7 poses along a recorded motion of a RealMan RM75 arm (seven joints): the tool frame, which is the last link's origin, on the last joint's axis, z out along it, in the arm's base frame.
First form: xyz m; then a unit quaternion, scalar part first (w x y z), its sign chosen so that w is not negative.
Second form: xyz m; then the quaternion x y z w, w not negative. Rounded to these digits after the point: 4 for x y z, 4 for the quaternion.
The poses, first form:
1: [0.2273, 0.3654, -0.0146, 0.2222, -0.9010, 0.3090, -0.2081]
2: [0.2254, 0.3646, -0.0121, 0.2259, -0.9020, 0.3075, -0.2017]
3: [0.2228, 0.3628, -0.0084, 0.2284, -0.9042, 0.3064, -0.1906]
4: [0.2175, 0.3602, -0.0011, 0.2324, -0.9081, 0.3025, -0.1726]
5: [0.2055, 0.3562, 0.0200, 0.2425, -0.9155, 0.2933, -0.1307]
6: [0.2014, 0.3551, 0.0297, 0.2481, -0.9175, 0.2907, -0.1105]
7: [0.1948, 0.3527, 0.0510, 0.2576, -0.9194, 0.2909, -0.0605]
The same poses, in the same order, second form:
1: [0.2273, 0.3654, -0.0146, -0.9010, 0.3090, -0.2081, 0.2222]
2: [0.2254, 0.3646, -0.0121, -0.9020, 0.3075, -0.2017, 0.2259]
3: [0.2228, 0.3628, -0.0084, -0.9042, 0.3064, -0.1906, 0.2284]
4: [0.2175, 0.3602, -0.0011, -0.9081, 0.3025, -0.1726, 0.2324]
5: [0.2055, 0.3562, 0.0200, -0.9155, 0.2933, -0.1307, 0.2425]
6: [0.2014, 0.3551, 0.0297, -0.9175, 0.2907, -0.1105, 0.2481]
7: [0.1948, 0.3527, 0.0510, -0.9194, 0.2909, -0.0605, 0.2576]
